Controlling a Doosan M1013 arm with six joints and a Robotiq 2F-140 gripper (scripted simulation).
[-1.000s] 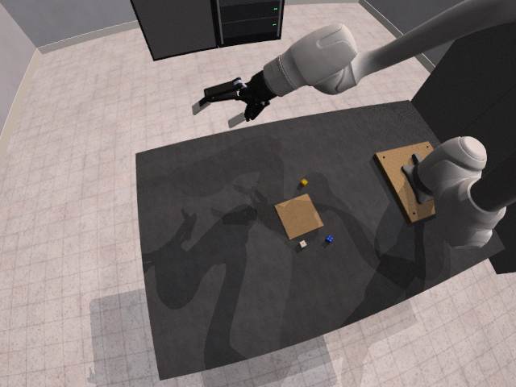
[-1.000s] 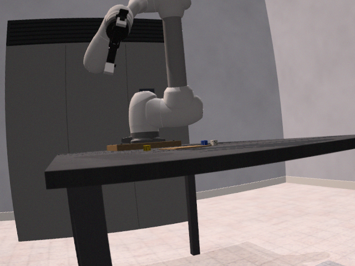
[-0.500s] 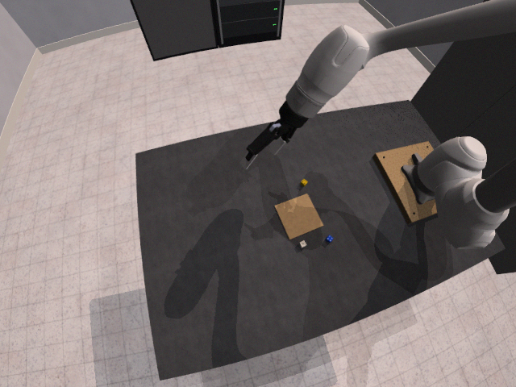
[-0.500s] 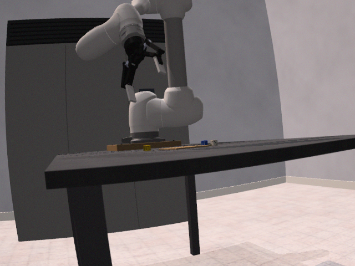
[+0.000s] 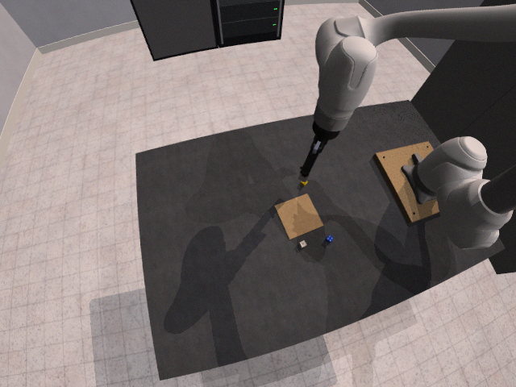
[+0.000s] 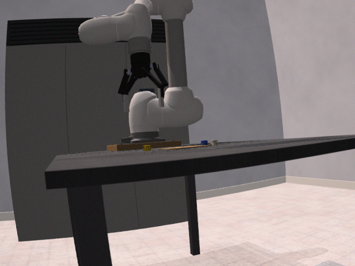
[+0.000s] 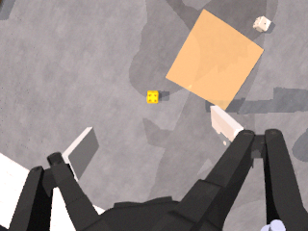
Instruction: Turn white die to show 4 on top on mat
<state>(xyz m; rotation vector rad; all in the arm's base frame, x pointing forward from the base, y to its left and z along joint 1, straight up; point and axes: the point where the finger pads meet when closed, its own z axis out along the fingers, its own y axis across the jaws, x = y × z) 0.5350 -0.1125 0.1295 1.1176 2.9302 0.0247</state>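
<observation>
My hand is 150 mm above the yellow die. The rest, counted from my hand: white die 240 mm to the left, 150 mm below, 70 mm ahead; then blue die 240 mm to the left, 150 mm below, 30 mm behind; then tan mat 160 mm below, 130 mm to the left, 50 mm ahead.
</observation>
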